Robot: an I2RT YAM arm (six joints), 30 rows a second.
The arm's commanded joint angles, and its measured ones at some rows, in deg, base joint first. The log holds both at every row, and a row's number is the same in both.
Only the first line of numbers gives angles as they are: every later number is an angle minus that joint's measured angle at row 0.
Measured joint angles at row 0: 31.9 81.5 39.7 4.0 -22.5 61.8
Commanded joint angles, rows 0 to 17: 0.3 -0.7 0.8 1.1 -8.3 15.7; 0.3 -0.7 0.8 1.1 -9.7 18.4; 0.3 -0.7 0.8 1.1 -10.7 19.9; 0.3 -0.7 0.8 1.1 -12.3 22.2; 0.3 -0.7 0.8 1.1 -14.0 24.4; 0.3 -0.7 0.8 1.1 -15.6 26.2; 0.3 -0.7 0.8 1.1 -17.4 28.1; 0.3 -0.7 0.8 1.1 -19.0 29.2; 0.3 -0.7 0.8 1.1 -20.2 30.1; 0.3 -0.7 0.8 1.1 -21.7 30.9; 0.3 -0.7 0.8 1.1 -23.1 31.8; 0.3 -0.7 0.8 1.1 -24.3 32.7; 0.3 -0.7 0.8 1.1 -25.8 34.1; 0.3 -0.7 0.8 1.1 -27.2 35.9; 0.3 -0.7 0.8 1.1 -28.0 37.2; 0.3 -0.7 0.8 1.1 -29.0 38.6; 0.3 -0.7 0.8 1.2 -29.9 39.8; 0.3 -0.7 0.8 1.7 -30.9 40.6
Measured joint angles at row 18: 0.0 0.0 0.0 0.3 -24.1 34.3
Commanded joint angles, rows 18 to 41: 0.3 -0.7 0.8 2.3 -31.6 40.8; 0.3 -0.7 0.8 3.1 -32.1 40.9; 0.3 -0.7 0.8 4.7 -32.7 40.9; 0.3 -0.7 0.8 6.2 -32.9 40.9; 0.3 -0.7 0.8 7.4 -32.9 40.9; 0.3 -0.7 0.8 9.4 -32.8 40.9; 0.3 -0.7 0.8 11.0 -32.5 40.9; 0.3 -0.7 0.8 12.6 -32.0 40.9; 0.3 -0.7 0.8 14.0 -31.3 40.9; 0.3 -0.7 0.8 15.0 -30.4 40.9; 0.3 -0.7 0.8 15.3 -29.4 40.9; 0.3 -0.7 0.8 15.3 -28.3 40.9; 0.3 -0.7 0.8 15.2 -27.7 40.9; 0.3 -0.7 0.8 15.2 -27.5 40.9; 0.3 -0.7 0.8 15.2 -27.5 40.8; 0.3 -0.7 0.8 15.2 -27.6 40.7; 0.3 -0.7 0.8 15.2 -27.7 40.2; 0.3 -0.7 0.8 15.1 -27.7 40.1; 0.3 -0.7 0.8 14.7 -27.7 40.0; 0.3 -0.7 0.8 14.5 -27.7 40.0; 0.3 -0.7 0.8 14.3 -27.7 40.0; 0.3 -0.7 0.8 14.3 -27.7 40.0; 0.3 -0.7 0.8 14.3 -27.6 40.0; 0.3 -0.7 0.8 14.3 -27.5 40.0
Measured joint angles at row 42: 0.1 0.1 0.0 13.5 -27.6 40.4
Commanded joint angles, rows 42 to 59: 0.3 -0.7 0.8 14.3 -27.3 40.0; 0.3 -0.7 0.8 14.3 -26.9 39.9; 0.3 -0.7 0.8 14.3 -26.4 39.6; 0.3 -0.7 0.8 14.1 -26.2 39.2; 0.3 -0.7 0.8 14.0 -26.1 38.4; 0.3 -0.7 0.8 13.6 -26.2 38.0; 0.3 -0.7 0.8 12.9 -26.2 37.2; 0.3 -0.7 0.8 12.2 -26.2 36.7; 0.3 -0.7 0.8 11.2 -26.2 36.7; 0.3 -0.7 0.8 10.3 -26.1 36.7; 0.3 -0.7 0.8 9.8 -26.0 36.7; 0.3 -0.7 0.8 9.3 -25.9 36.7; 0.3 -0.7 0.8 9.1 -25.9 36.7; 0.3 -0.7 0.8 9.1 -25.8 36.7; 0.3 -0.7 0.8 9.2 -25.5 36.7; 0.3 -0.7 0.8 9.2 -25.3 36.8; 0.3 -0.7 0.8 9.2 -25.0 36.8; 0.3 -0.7 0.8 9.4 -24.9 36.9
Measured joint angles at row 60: 0.1 0.0 0.0 8.4 -25.3 37.4
